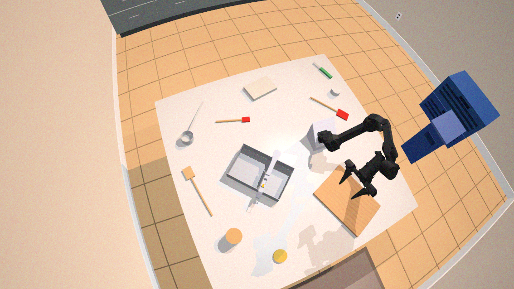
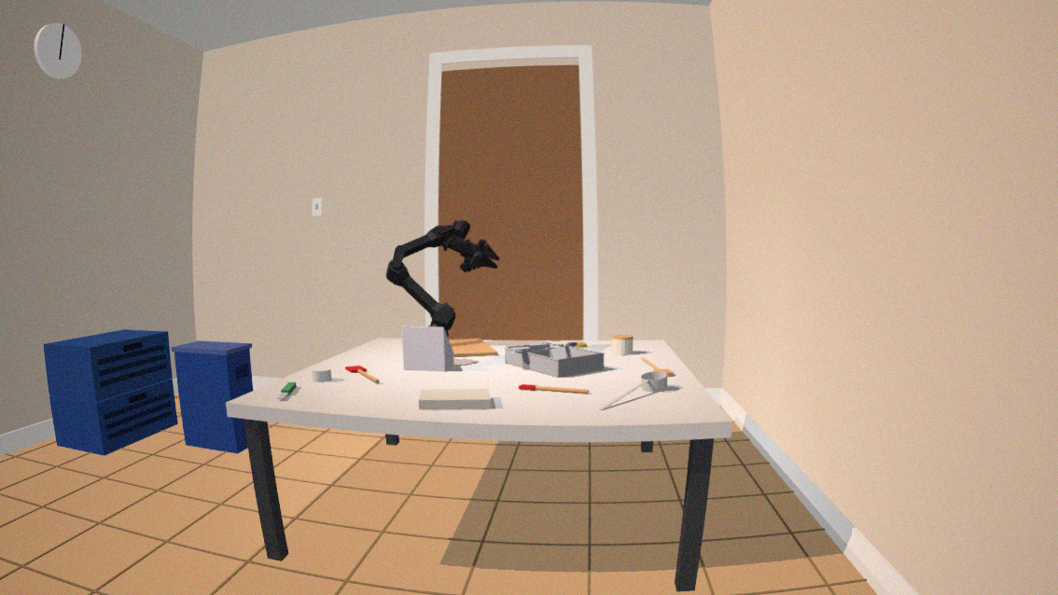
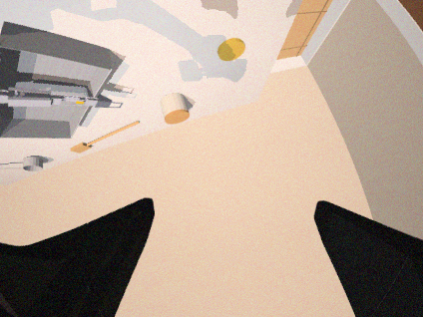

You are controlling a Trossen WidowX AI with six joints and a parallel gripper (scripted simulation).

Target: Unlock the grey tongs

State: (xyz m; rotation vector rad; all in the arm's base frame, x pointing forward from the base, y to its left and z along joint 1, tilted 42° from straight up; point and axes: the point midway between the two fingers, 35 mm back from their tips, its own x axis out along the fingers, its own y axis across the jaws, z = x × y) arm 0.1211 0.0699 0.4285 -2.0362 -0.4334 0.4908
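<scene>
The yellow lock piece lies 28 cm below my gripper tip, 26 cm ahead of it and 20 cm to the right of it. Round my gripper tip: grey roasting tin: 31 cm below, 28 cm to the right, 24 cm ahead; then wooden board: 34 cm below, 17 cm behind, 4 cm to the left; then yellow disc: 33 cm below, 29 cm ahead, 17 cm to the left.
</scene>
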